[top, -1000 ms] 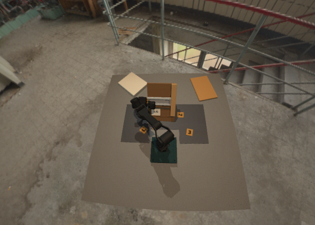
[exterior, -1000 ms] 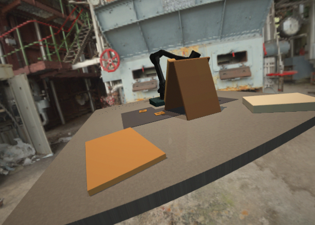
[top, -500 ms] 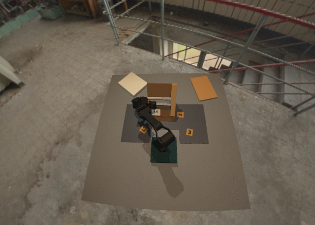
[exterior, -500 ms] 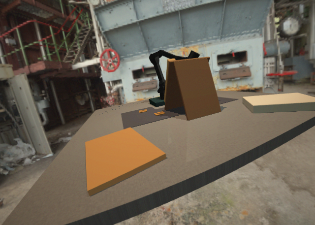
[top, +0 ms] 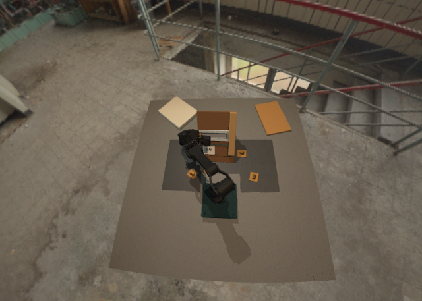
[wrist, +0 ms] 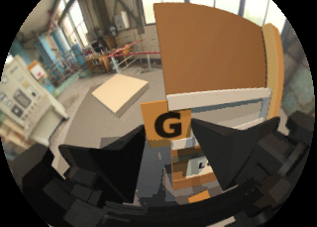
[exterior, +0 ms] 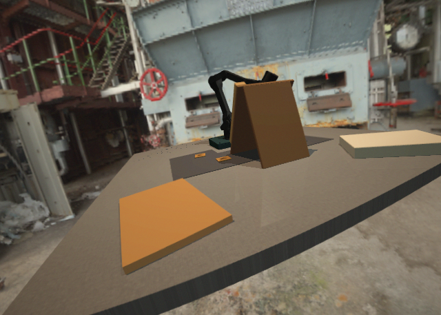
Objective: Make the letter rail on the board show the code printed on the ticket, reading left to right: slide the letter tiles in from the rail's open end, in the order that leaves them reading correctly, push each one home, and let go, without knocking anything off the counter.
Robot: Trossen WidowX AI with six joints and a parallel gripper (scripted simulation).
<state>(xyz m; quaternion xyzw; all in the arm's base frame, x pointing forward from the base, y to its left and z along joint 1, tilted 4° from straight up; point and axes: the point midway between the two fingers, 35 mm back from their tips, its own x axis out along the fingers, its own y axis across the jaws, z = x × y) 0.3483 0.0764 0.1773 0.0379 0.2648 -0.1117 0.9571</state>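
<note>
The white ticket lies 7 cm behind my gripper tip, 6 cm to the right of it and 9 cm below it. Also, from my gripper tip: orange tile marked l (19 cm behind, 8 cm to the left, 17 cm below); then orange tile marked g (right at my gripper tip); then dark mat (19 cm behind, 11 cm to the right, 17 cm below).
</note>
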